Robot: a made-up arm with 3 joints. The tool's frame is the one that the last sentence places.
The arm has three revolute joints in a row. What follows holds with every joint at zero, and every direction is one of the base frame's.
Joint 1 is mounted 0.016 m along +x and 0.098 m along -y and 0.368 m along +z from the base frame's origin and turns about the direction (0.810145, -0.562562, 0.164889).
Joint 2 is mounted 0.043 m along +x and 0.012 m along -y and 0.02 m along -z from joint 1 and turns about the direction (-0.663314, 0.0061, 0.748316).
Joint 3 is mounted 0.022 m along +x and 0.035 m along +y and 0.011 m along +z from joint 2 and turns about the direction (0.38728, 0.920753, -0.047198).
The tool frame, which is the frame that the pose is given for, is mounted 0.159 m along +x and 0.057 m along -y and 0.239 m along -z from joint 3; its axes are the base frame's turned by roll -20.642, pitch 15.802 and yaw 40.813 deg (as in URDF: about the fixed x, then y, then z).
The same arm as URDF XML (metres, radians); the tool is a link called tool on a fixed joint. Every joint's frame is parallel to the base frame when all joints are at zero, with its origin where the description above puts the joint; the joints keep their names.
<robot name="arm">
<joint name="joint 1" type="continuous"><parent link="base_link"/><child link="link1"/><origin xyz="0.016 -0.098 0.368"/><axis xyz="0.810111 -0.562608 0.164902"/></joint>
<joint name="joint 2" type="continuous"><parent link="link1"/><child link="link2"/><origin xyz="0.043 -0.012 -0.02"/><axis xyz="-0.663314 0.0061 0.748316"/></joint>
<joint name="joint 3" type="continuous"><parent link="link2"/><child link="link3"/><origin xyz="0.022 0.035 0.011"/><axis xyz="0.38728 0.920753 -0.047198"/></joint>
<joint name="tool_joint" type="fixed"><parent link="link3"/><child link="tool"/><origin xyz="0.159 -0.057 -0.239" rpy="-0.3603 0.2758 0.7123"/></joint>
<link name="base_link"/>
<link name="link1"/>
<link name="link2"/>
<link name="link3"/>
<link name="tool"/>
</robot>

